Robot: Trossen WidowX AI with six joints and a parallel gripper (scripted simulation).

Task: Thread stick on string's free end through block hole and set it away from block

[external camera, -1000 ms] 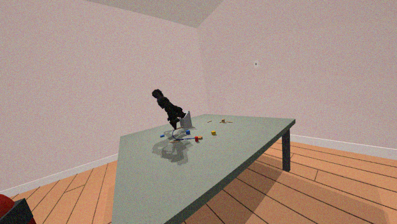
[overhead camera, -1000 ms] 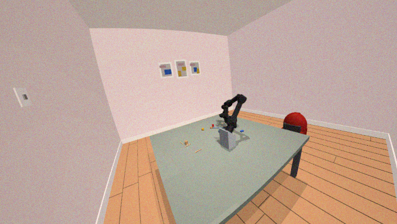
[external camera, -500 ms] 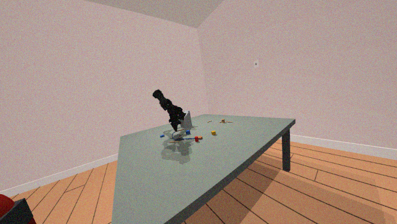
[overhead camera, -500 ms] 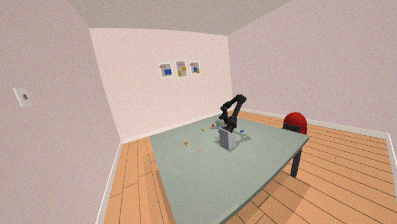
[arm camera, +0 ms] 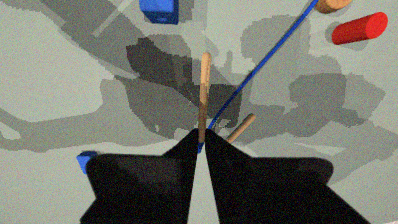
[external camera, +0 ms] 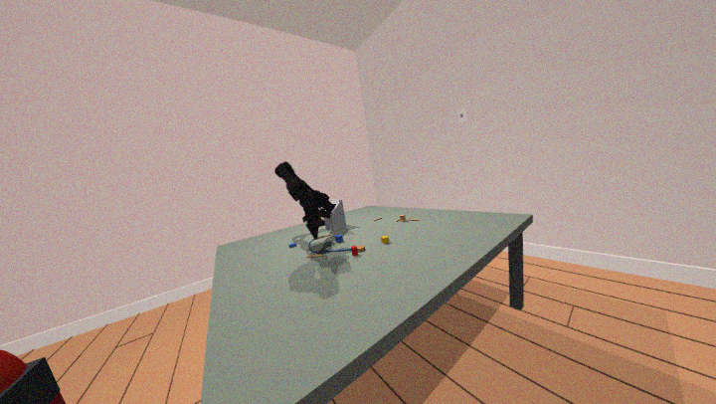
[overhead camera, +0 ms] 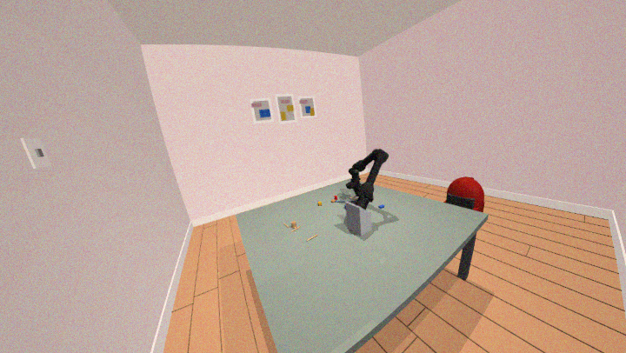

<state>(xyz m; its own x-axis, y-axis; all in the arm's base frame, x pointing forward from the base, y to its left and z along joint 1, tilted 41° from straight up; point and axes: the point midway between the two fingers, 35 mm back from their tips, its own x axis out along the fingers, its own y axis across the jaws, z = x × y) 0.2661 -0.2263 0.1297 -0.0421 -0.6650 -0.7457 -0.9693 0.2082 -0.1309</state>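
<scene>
Now: the thin stick 5 cm to the right of my gripper tip, 5 cm below it and 4 cm ahead of it. Round my gripper tip: red piece: 19 cm ahead, 7 cm to the left, 4 cm below; blue block: 19 cm behind, 5 cm to the right, 5 cm below; thin wooden stick: 1 cm to the left.
</scene>
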